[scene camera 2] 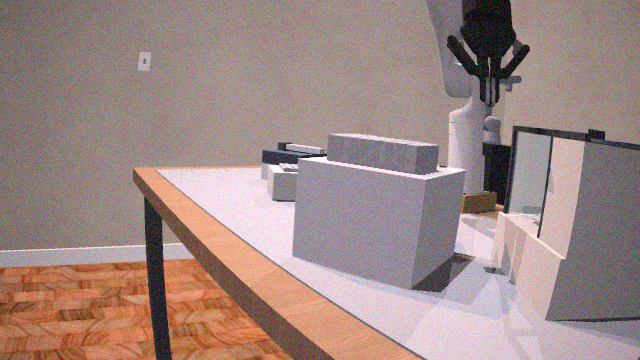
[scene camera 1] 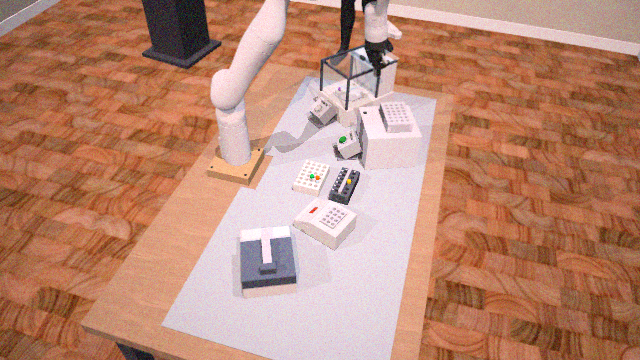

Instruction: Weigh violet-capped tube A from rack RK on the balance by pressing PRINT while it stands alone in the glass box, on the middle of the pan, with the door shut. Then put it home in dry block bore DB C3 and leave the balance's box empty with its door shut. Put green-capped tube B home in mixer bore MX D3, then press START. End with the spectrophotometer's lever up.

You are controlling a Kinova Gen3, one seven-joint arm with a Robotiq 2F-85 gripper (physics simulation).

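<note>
My gripper is shut and empty, pointing down. It overlaps the balance's glass box in scene camera 1 and hangs higher than its top edge in scene camera 2. The balance stands at the far end of the mat. A small violet cap shows through its glass; its exact place on the pan and the door's state are unclear. A green cap sits in the white rack. The dry block has a red display. The spectrophotometer's pale lever lies along its dark top; its state is unclear.
A tall white box carries a bored block. Beside it is a green button. Another button box stands by the balance. An orange cap is near the green one. A black block holds a yellow cap.
</note>
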